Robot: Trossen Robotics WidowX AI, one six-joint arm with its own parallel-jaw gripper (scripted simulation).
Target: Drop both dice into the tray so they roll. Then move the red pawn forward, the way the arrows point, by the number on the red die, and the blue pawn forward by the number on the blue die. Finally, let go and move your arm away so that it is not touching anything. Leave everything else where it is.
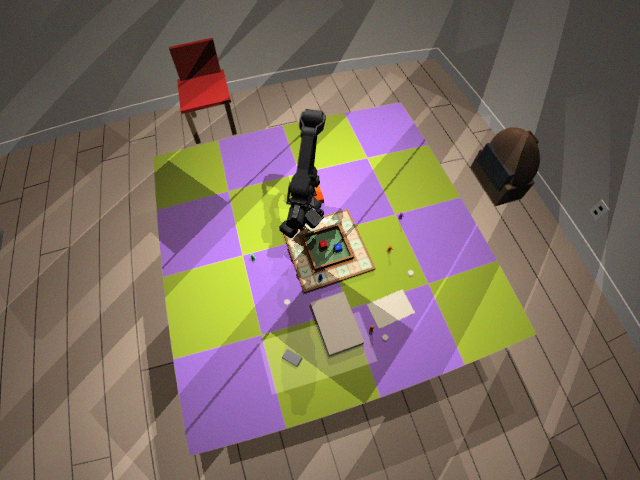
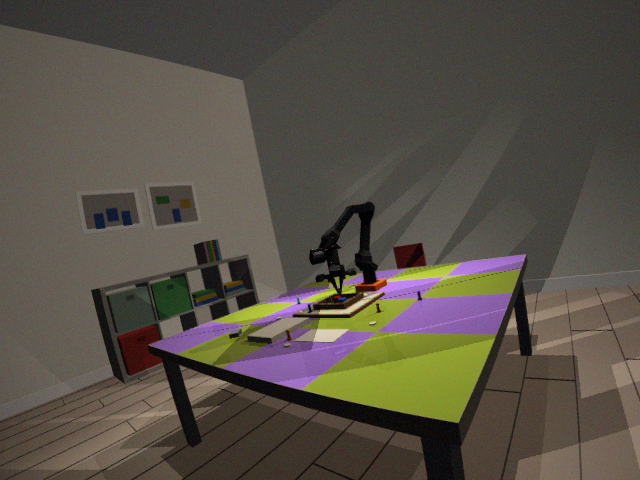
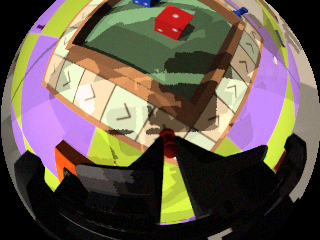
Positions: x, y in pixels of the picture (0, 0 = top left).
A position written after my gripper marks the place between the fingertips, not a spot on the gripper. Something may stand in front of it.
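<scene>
My gripper (image 3: 168, 140) is holding a red pawn.
</scene>
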